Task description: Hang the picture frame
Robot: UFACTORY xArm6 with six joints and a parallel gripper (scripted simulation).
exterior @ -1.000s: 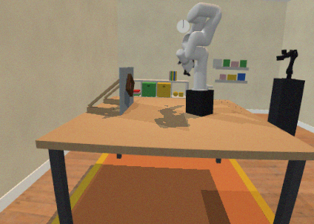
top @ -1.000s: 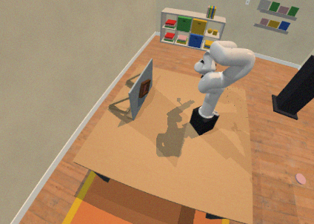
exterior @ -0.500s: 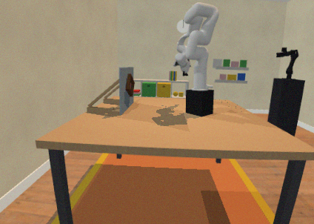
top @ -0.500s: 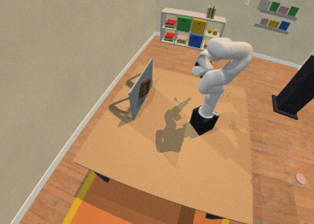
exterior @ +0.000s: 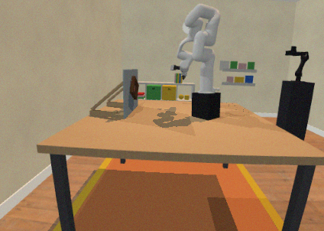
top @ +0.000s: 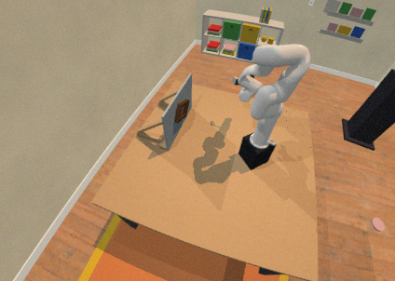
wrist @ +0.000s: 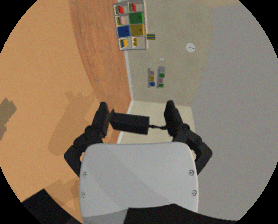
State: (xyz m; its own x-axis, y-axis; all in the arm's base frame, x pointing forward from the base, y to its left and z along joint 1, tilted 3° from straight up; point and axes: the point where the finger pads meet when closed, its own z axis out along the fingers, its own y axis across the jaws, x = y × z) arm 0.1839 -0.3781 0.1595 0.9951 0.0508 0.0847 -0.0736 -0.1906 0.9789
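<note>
My gripper is now 37 cm to the right of the brown picture frame, 37 cm short of it and 13 cm above it. Round my hand: grey panel 38 cm ahead, 36 cm to the left, 15 cm below.
</note>
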